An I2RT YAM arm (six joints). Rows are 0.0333 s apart.
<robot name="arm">
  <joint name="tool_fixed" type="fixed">
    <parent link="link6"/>
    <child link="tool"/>
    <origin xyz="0 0 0" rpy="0 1.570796 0"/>
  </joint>
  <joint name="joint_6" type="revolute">
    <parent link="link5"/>
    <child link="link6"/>
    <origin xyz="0.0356 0 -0.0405"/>
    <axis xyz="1 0 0"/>
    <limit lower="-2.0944" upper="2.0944"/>
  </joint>
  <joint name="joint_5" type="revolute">
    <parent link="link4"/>
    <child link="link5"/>
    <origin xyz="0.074 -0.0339 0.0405"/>
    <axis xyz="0 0 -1"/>
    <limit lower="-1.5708" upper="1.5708"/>
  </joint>
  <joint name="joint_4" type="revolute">
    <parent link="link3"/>
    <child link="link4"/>
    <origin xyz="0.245 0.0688 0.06"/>
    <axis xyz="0 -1 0"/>
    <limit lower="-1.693" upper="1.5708"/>
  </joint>
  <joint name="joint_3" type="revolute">
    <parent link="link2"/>
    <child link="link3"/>
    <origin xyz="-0.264 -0.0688 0"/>
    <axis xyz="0 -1 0"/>
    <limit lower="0" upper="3.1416"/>
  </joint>
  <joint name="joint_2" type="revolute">
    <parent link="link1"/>
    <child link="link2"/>
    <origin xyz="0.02 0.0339 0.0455"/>
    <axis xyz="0 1 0"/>
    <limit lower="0" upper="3.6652"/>
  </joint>
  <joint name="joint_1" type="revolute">
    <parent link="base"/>
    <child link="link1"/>
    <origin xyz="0 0 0.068"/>
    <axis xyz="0 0 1"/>
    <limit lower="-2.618" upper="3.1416"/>
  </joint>
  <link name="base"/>
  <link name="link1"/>
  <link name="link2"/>
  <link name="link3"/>
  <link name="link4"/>
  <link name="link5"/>
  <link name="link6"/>
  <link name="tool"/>
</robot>
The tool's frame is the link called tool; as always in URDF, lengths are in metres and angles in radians.
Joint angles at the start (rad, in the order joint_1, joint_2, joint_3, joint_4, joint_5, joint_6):
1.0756, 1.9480, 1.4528, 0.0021, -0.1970, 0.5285
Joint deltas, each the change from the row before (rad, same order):
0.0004, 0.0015, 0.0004, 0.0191, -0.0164, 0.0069
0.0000, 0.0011, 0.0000, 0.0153, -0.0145, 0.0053
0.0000, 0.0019, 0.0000, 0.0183, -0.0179, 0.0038
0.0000, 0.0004, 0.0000, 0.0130, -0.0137, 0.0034
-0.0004, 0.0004, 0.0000, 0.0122, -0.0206, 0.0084
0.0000, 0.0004, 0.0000, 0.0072, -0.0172, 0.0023
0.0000, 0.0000, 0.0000, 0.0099, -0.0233, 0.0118
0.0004, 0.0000, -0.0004, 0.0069, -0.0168, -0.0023
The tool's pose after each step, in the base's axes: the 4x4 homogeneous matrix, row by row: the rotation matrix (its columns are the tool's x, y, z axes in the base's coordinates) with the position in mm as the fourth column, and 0 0 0 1 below. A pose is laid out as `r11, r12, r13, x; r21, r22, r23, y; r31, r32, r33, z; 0, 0, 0, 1`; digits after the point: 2 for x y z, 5 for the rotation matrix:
-0.67125, -0.70584, 0.22630, 211.02; -0.19402, 0.46197, 0.86541, 406.97; -0.71539, 0.53700, -0.44705, 245.13; 0, 0, 0, 1
-0.67181, -0.70869, 0.21547, 210.95; -0.18914, 0.44538, 0.87514, 407.91; -0.71616, 0.54718, -0.43325, 246.18; 0, 0, 0, 1
-0.67086, -0.71363, 0.20168, 210.88; -0.18528, 0.42462, 0.88621, 409.07; -0.71807, 0.55716, -0.41708, 247.20; 0, 0, 0, 1
-0.67039, -0.71701, 0.19099, 210.72; -0.18223, 0.40860, 0.89434, 409.77; -0.71928, 0.56475, -0.40458, 248.35; 0, 0, 0, 1
-0.67444, -0.71760, 0.17373, 210.46; -0.18087, 0.38871, 0.90343, 410.39; -0.71584, 0.57788, -0.39196, 249.46; 0, 0, 0, 1
-0.67529, -0.72035, 0.15835, 210.04; -0.18397, 0.37242, 0.90965, 410.86; -0.71424, 0.58514, -0.38401, 250.06; 0, 0, 0, 1
-0.68228, -0.71805, 0.13751, 209.44; -0.18490, 0.35144, 0.91777, 411.40; -0.70733, 0.60075, -0.37255, 251.14; 0, 0, 0, 1
-0.67953, -0.72344, 0.12192, 208.81; -0.19024, 0.33425, 0.92308, 411.82; -0.70855, 0.60407, -0.36477, 251.77; 0, 0, 0, 1

